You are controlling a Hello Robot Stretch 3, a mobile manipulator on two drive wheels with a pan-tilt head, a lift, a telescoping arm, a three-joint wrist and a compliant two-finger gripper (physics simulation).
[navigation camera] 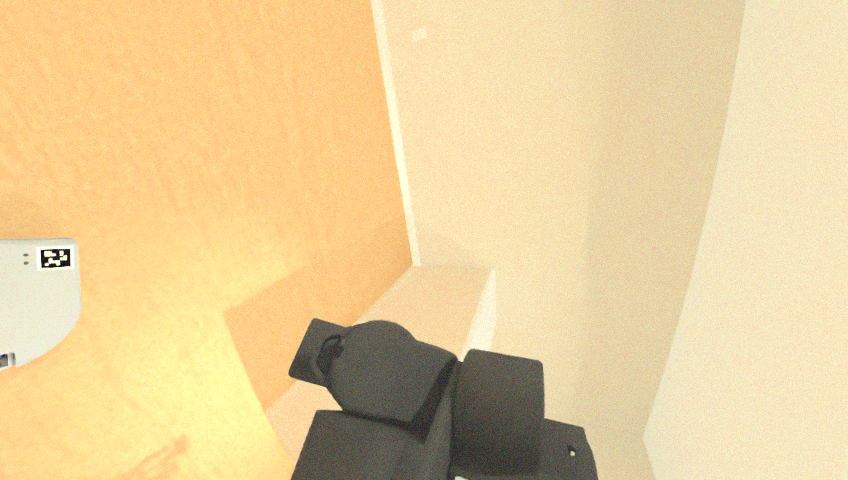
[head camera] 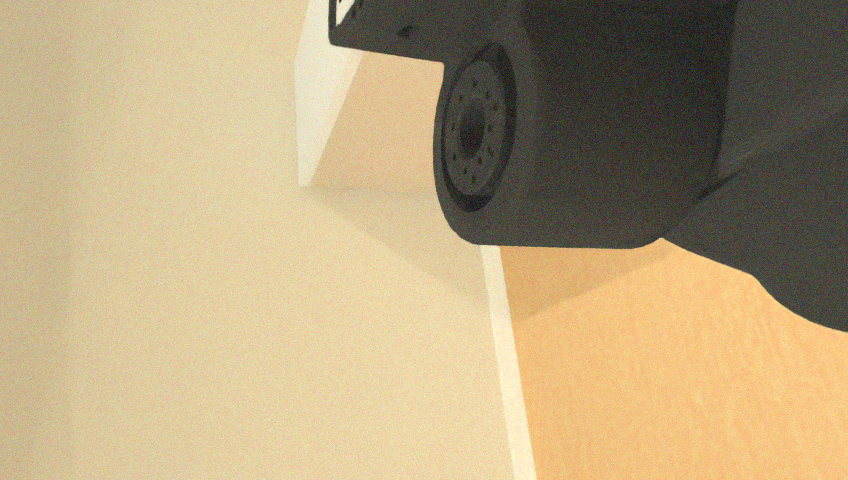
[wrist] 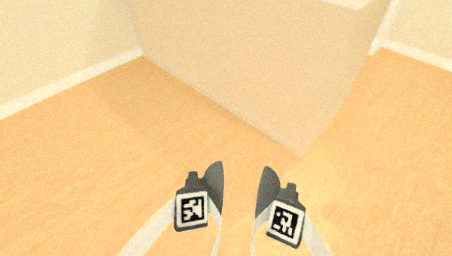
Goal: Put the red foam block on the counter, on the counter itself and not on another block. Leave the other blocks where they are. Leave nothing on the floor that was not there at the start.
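Note:
My gripper is open in the wrist view, its two dark fingertips apart with bare wooden floor showing between them. The red foam block does not show in these views, nor do other blocks. A beige box-like structure with a pale top edge stands out from the wall. It is ahead of the fingers in the wrist view, with a lower corner right of centre. I cannot tell whether it is the counter or a low wall; its top is mostly out of view or hidden behind the arm.
The wooden floor meets a beige wall at a white baseboard. The dark arm and wrist cover part of the structure. My pale base shows at the left of the navigation view.

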